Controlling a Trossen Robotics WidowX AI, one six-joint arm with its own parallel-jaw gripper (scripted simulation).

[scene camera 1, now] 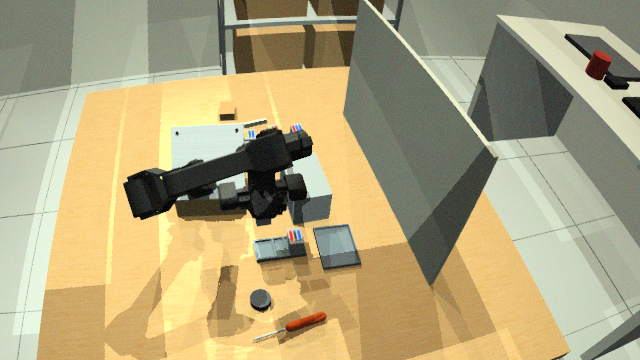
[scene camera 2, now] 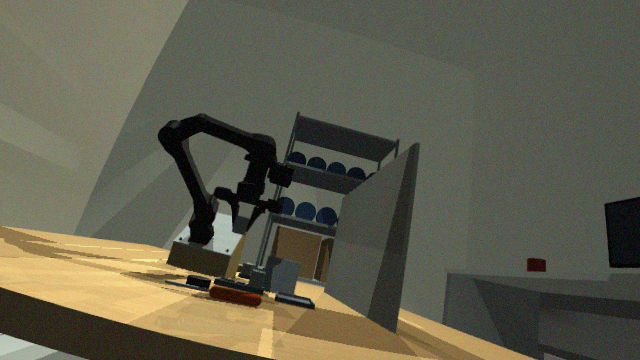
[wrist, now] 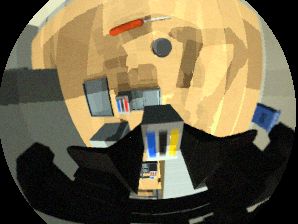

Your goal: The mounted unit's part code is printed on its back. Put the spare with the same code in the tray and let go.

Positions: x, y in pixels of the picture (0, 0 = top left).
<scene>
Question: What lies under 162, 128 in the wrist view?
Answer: A spare part.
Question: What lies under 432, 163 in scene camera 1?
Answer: A tall grey panel.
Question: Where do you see a grey mounted unit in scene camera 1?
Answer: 316, 206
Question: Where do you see a red-handled screwdriver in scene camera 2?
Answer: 245, 298
</scene>
